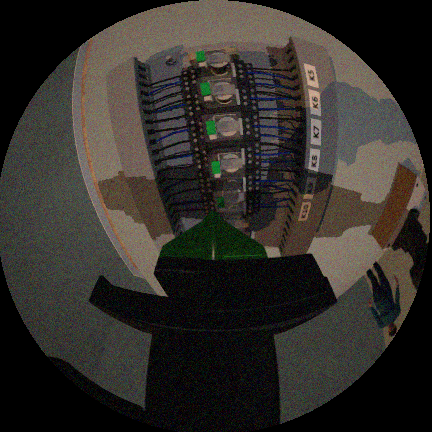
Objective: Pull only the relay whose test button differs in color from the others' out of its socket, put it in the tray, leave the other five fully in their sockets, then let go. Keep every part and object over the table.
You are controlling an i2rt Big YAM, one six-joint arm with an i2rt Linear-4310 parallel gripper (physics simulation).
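Five clear-cased relays sit in a row of black sockets, each with a green button at its left. The nearest of these is in shadow, so its button looks darker. A sixth relay cannot be made out; the place by the label K10 is partly hidden behind the fingers. My gripper is shut with nothing between its green fingers. Its tips appear over the near end of the row; their height is hard to tell. The tray cannot be made out.
Slotted grey wire ducts flank the row, with black and blue wires running to the sockets. Labels K5 to K8 are readable on the right duct. A brown block lies at the right. The table's edge curves along the left.
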